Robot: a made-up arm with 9 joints. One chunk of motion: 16 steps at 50 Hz.
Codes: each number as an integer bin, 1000 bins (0 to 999) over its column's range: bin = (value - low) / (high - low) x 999, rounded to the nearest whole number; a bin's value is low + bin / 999 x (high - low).
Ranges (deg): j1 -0.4..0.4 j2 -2.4..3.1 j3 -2.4..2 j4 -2..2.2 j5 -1.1..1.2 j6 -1..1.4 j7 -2.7..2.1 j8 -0.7..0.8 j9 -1.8..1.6
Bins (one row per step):
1: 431 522 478 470 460 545 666 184 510
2: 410 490 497 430 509 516 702 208 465
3: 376 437 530 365 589 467 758 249 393
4: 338 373 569 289 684 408 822 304 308
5: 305 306 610 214 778 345 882 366 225
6: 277 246 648 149 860 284 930 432 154
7: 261 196 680 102 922 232 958 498 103
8: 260 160 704 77 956 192 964 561 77
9: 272 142 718 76 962 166 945 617 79
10: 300 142 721 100 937 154 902 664 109
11: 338 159 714 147 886 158 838 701 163
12: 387 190 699 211 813 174 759 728 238
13: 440 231 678 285 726 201 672 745 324
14: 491 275 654 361 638 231 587 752 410
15: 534 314 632 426 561 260 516 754 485
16: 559 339 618 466 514 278 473 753 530
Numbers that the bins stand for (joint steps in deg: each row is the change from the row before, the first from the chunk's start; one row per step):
1: -0.055 0.474 -0.295 -0.024 -0.041 0.309 0.500 -0.424 -0.064
2: -0.072 0.298 -0.211 -0.192 0.072 0.240 0.673 -0.388 -0.217
3: -0.099 0.006 -0.066 -0.465 0.256 0.122 0.942 -0.326 -0.462
4: -0.129 -0.346 0.106 -0.785 0.475 -0.020 1.250 -0.244 -0.752
5: -0.156 -0.715 0.287 -1.100 0.691 -0.171 1.538 -0.150 -1.034
6: -0.178 -1.046 0.454 -1.374 0.880 -0.318 1.768 -0.051 -1.276
7: -0.191 -1.321 0.595 -1.571 1.023 -0.443 1.903 0.048 -1.449
8: -0.192 -1.519 0.701 -1.676 1.101 -0.539 1.932 0.142 -1.538
9: -0.182 -1.618 0.762 -1.680 1.115 -0.601 1.841 0.226 -1.531
10: -0.160 -1.618 0.776 -1.580 1.057 -0.630 1.634 0.297 -1.429
11: -0.129 -1.525 0.745 -1.382 0.940 -0.620 1.326 0.353 -1.245
12: -0.090 -1.354 0.679 -1.113 0.772 -0.582 0.947 0.393 -0.990
13: -0.048 -1.128 0.586 -0.802 0.571 -0.517 0.529 0.419 -0.697
14: -0.007 -0.886 0.480 -0.482 0.369 -0.445 0.120 0.429 -0.405
15: 0.028 -0.671 0.384 -0.209 0.192 -0.375 -0.221 0.432 -0.149
16: 0.048 -0.534 0.322 -0.041 0.083 -0.332 -0.427 0.431 0.004

